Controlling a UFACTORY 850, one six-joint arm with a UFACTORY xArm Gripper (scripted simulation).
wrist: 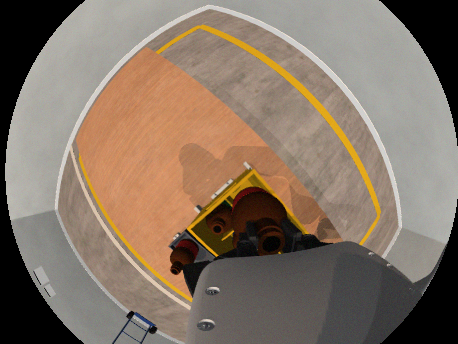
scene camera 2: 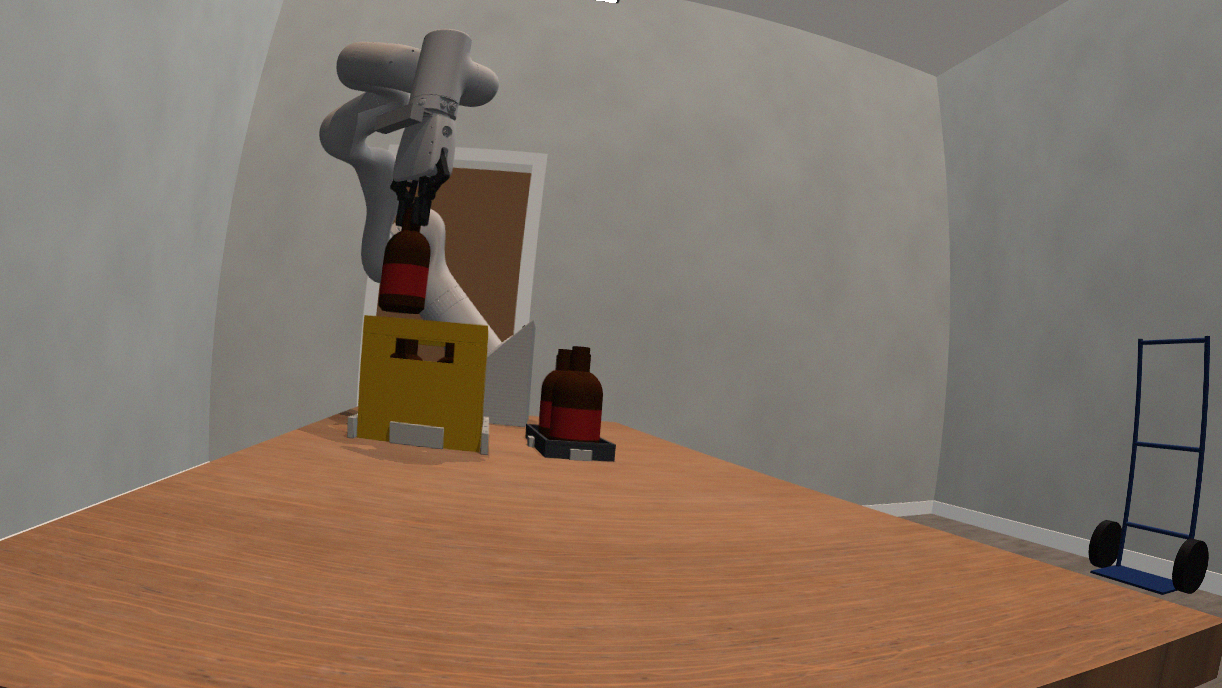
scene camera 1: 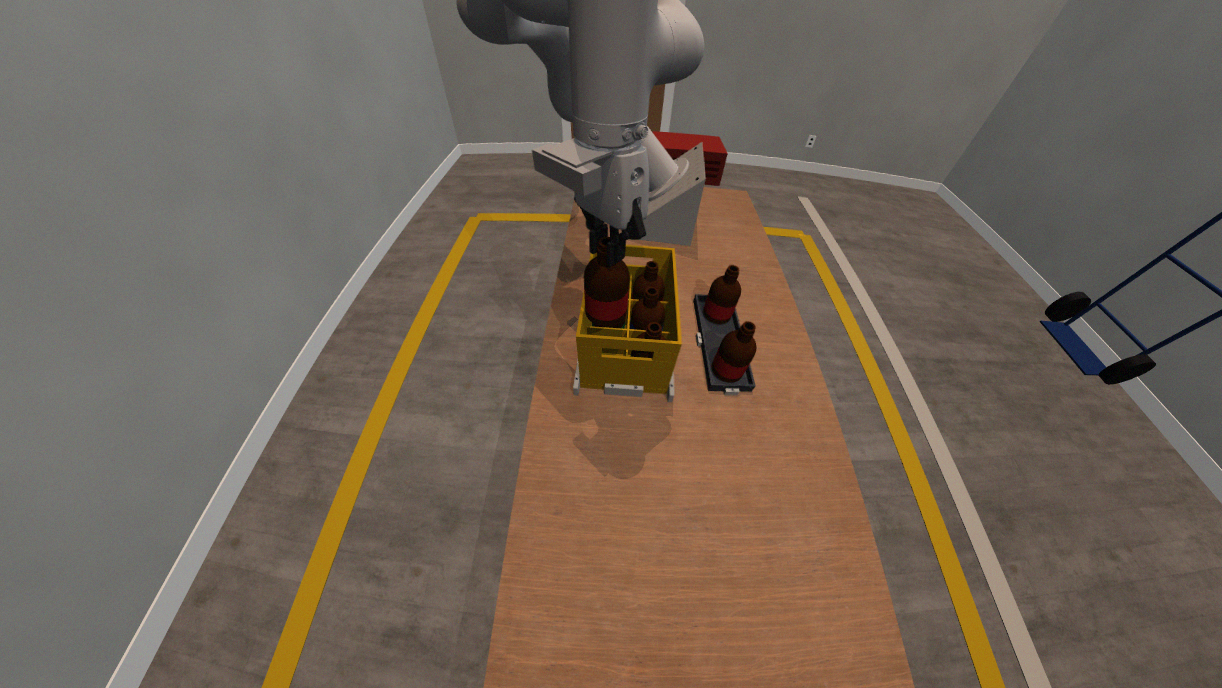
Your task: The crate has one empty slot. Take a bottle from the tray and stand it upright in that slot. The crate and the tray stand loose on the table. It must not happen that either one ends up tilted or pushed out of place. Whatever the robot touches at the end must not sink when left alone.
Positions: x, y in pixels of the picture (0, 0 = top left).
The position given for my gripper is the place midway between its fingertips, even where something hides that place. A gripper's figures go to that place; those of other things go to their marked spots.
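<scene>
Distance of my gripper [scene camera 1: 607, 255]: 0.54 m from the lens. A bottle [scene camera 1: 606, 288] stands at 0.53 m from the lens.
</scene>
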